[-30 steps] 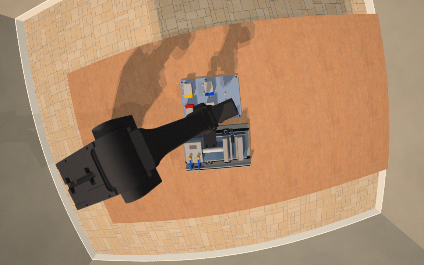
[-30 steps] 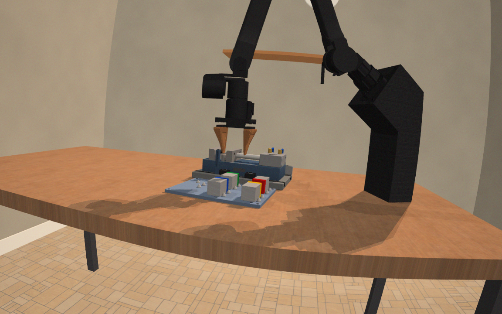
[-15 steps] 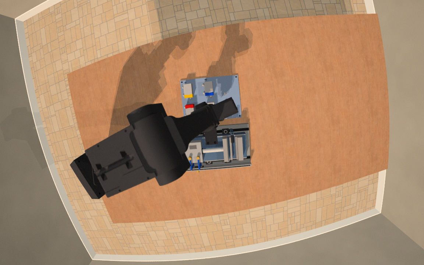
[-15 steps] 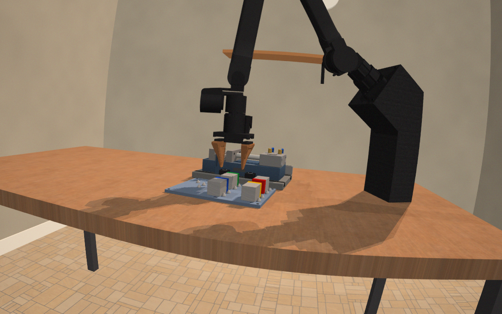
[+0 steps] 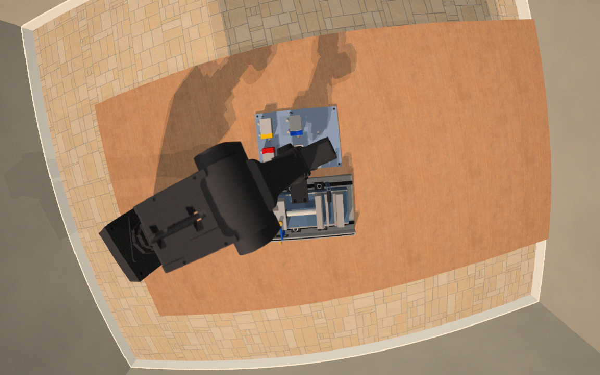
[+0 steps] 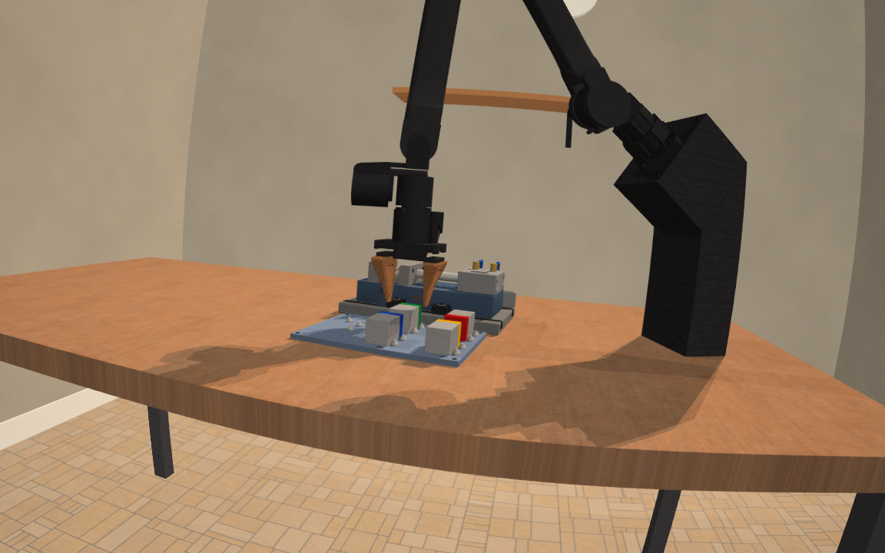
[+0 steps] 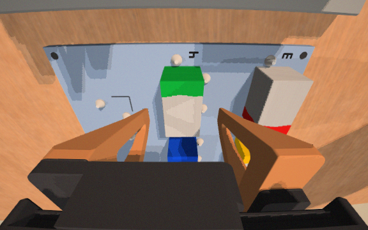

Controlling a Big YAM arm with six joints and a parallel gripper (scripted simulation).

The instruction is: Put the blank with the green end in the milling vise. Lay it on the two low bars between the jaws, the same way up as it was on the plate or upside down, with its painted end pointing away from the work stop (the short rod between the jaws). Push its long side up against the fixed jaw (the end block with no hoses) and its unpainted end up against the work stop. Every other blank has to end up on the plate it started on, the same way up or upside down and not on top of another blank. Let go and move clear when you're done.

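Now: the green-ended blank 30 mm below my hand. From my hand the other things lie so: blue-ended blank: 90 mm to the left, 30 mm below, 30 mm behind; red-ended blank: 80 mm behind, 30 mm to the right, 30 mm below; blue pin plate: 50 mm below, 40 mm to the left, 10 mm behind.
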